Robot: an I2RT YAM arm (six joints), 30 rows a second.
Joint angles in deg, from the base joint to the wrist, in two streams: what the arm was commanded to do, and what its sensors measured. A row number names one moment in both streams.
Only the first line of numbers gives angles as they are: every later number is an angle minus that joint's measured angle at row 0.
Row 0, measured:
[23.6 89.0 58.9 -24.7 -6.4 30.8]
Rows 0 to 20, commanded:
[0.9 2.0 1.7 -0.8 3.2 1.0]
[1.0 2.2 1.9 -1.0 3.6 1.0]
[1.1 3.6 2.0 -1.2 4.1 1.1]
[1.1 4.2 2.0 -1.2 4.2 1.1]
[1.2 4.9 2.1 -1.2 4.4 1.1]
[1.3 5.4 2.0 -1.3 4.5 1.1]
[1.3 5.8 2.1 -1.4 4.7 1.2]
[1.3 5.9 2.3 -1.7 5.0 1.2]
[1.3 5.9 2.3 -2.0 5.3 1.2]
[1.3 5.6 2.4 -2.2 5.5 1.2]
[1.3 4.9 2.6 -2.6 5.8 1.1]
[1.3 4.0 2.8 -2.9 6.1 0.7]
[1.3 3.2 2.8 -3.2 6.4 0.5]
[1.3 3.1 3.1 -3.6 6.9 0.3]
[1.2 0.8 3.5 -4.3 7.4 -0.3]
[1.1 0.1 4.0 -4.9 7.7 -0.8]
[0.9 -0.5 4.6 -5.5 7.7 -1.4]
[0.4 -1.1 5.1 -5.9 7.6 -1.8]
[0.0 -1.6 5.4 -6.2 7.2 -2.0]
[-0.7 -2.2 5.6 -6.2 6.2 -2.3]
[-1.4 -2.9 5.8 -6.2 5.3 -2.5]
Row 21, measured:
[0.1 -0.2 4.2 -4.9 5.7 -1.1]
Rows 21 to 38, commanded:
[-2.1 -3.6 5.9 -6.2 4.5 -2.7]
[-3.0 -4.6 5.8 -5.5 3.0 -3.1]
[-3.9 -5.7 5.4 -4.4 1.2 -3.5]
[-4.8 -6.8 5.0 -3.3 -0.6 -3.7]
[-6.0 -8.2 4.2 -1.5 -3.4 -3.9]
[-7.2 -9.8 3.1 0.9 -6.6 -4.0]
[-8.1 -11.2 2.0 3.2 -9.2 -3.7]
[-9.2 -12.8 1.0 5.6 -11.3 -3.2]
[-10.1 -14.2 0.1 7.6 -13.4 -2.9]
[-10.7 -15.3 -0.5 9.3 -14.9 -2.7]
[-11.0 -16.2 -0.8 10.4 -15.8 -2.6]
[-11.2 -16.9 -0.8 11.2 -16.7 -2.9]
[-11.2 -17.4 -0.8 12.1 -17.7 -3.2]
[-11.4 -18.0 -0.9 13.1 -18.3 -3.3]
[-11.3 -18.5 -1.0 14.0 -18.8 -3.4]
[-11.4 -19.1 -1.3 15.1 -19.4 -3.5]
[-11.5 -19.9 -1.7 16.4 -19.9 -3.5]
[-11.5 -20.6 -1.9 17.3 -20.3 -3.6]
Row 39, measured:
[-11.3 -18.5 -0.9 10.5 -16.2 -2.8]
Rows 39 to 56, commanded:
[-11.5 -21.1 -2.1 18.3 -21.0 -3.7]
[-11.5 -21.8 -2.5 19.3 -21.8 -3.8]
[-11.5 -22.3 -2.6 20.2 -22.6 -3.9]
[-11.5 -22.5 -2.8 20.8 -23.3 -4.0]
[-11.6 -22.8 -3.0 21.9 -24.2 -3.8]
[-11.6 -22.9 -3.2 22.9 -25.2 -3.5]
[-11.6 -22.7 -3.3 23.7 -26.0 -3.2]
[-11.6 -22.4 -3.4 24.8 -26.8 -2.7]
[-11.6 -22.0 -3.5 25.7 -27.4 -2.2]
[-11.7 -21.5 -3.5 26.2 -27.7 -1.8]
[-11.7 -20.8 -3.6 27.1 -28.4 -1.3]
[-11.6 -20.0 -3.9 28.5 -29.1 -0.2]
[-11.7 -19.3 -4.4 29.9 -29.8 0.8]
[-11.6 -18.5 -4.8 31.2 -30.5 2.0]
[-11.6 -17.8 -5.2 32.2 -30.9 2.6]
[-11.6 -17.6 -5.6 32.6 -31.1 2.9]
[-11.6 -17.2 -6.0 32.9 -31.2 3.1]
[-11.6 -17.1 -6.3 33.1 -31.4 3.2]
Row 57, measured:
[-11.4 -17.5 -5.5 27.8 -28.7 1.2]
